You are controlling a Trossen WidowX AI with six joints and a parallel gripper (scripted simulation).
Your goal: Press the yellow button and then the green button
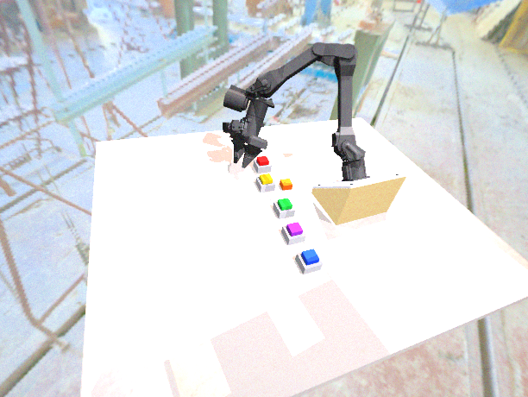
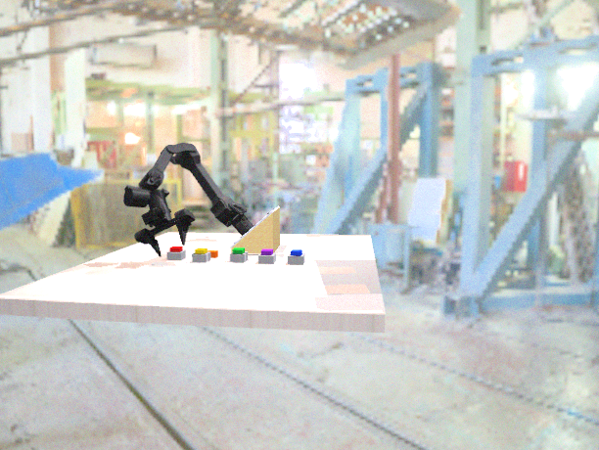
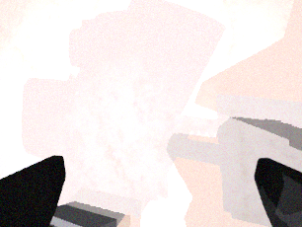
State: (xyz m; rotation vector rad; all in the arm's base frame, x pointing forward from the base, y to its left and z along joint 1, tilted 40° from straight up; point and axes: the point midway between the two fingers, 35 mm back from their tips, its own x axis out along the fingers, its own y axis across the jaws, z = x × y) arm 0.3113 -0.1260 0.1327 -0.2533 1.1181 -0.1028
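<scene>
My gripper tip is now 7 cm past the yellow button, 7 cm to the right of it and 1 cm above it. Round my gripper tip: orange block: 13 cm behind, 9 cm to the left, 3 cm below; green button: 8 cm behind, 19 cm to the left, 1 cm below; red button: 9 cm behind, 2 cm to the right, 1 cm below.
</scene>
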